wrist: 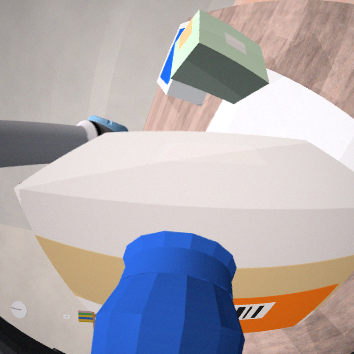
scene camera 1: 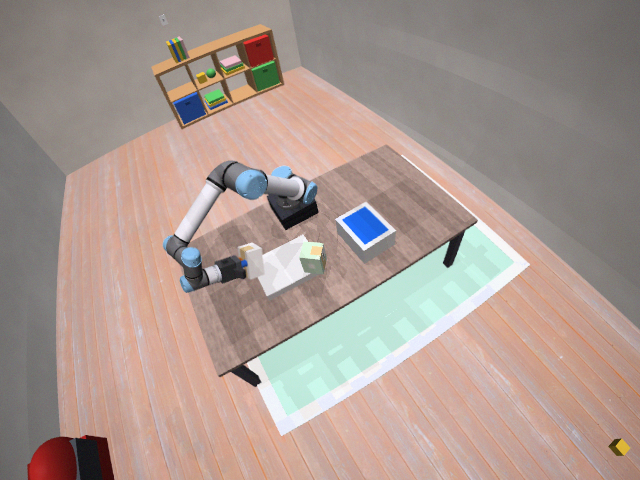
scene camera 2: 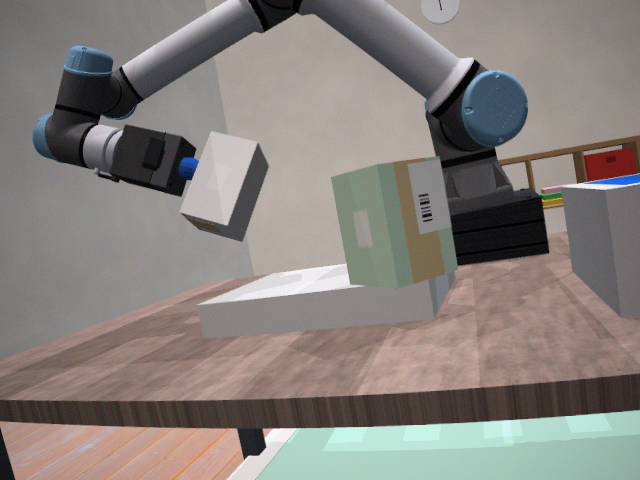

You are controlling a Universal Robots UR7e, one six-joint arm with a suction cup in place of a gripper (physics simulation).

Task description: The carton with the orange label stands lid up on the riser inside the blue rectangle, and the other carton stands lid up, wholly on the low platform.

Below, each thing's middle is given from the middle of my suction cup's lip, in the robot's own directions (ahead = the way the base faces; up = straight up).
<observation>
Now: suction cup 20 mm past the carton with orange label (wrist: 273, 202), 40 mm to the right of it and 30 mm above it. Round my suction cup: low white platform (scene camera 2: 318, 298) 10 mm ahead, 180 mm to the left, 220 mm below; riser with blue rectangle (scene camera 2: 594, 211) 140 mm ahead, 610 mm to the left, 180 mm below; pale green carton (scene camera 2: 394, 218) 120 mm ahead, 290 mm to the left, 130 mm below.
</observation>
